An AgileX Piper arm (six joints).
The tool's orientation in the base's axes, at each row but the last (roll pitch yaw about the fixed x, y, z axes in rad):
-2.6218 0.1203 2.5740
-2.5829 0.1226 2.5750
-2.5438 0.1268 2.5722
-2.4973 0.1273 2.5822
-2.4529 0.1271 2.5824
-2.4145 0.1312 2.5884
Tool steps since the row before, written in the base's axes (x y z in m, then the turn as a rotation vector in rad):
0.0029 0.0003 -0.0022 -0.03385 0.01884 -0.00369
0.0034 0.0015 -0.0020 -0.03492 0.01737 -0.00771
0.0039 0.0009 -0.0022 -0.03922 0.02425 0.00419
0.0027 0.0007 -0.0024 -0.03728 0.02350 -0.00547
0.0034 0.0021 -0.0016 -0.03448 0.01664 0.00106
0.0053 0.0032 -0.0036 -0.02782 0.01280 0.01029
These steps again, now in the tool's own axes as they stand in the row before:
-0.0020 0.0028 0.0012 0.03883 -0.00249 0.00030
-0.0018 0.0038 0.0003 0.03944 -0.00192 0.00463
-0.0025 0.0038 0.0005 0.04521 -0.00622 -0.00785
-0.0016 0.0032 0.0009 0.04441 0.00001 -0.00022
-0.0016 0.0039 -0.0009 0.03761 -0.00697 -0.00188
-0.0023 0.0067 -0.0007 0.02879 -0.01221 -0.00812

